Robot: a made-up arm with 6 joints. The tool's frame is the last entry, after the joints.
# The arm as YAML. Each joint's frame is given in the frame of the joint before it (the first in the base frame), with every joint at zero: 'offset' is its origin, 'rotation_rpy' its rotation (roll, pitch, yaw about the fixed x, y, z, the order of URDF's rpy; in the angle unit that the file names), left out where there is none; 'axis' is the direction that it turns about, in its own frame. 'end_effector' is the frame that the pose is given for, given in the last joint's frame.
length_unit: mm
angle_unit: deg
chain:
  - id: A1
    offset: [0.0, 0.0, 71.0]
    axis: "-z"
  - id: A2
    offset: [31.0, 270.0, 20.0]
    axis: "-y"
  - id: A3
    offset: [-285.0, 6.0, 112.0]
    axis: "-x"
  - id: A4
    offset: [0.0, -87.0, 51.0]
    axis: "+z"
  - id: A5
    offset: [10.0, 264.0, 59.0]
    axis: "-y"
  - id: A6
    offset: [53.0, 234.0, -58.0]
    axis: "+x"
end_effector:
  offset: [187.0, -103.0, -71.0]
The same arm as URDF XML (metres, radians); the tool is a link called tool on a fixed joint. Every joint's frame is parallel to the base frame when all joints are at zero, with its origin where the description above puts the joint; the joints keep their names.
<robot name="arm">
  <joint name="tool_joint" type="fixed">
    <parent link="link6"/>
    <child link="tool"/>
    <origin xyz="0.1870 -0.1030 -0.0710"/>
  </joint>
  <joint name="A6" type="continuous">
    <parent link="link5"/>
    <child link="link6"/>
    <origin xyz="0.0530 0.2340 -0.0580"/>
    <axis xyz="1 0 0"/>
  </joint>
  <joint name="A5" type="continuous">
    <parent link="link4"/>
    <child link="link5"/>
    <origin xyz="0.0100 0.2640 0.0590"/>
    <axis xyz="0 -1 0"/>
  </joint>
  <joint name="A4" type="continuous">
    <parent link="link3"/>
    <child link="link4"/>
    <origin xyz="0.0000 -0.0870 0.0510"/>
    <axis xyz="0 0 1"/>
  </joint>
  <joint name="A3" type="continuous">
    <parent link="link2"/>
    <child link="link3"/>
    <origin xyz="-0.2850 0.0060 0.1120"/>
    <axis xyz="-1 0 0"/>
  </joint>
  <joint name="A2" type="continuous">
    <parent link="link1"/>
    <child link="link2"/>
    <origin xyz="0.0310 0.2700 0.0200"/>
    <axis xyz="0 -1 0"/>
  </joint>
  <joint name="A1" type="continuous">
    <parent link="base_link"/>
    <child link="link1"/>
    <origin xyz="0.0000 0.0000 0.0710"/>
    <axis xyz="0 0 -1"/>
  </joint>
  <link name="base_link"/>
  <link name="link1"/>
  <link name="link2"/>
  <link name="link3"/>
  <link name="link4"/>
  <link name="link5"/>
  <link name="link6"/>
  <link name="tool"/>
</robot>

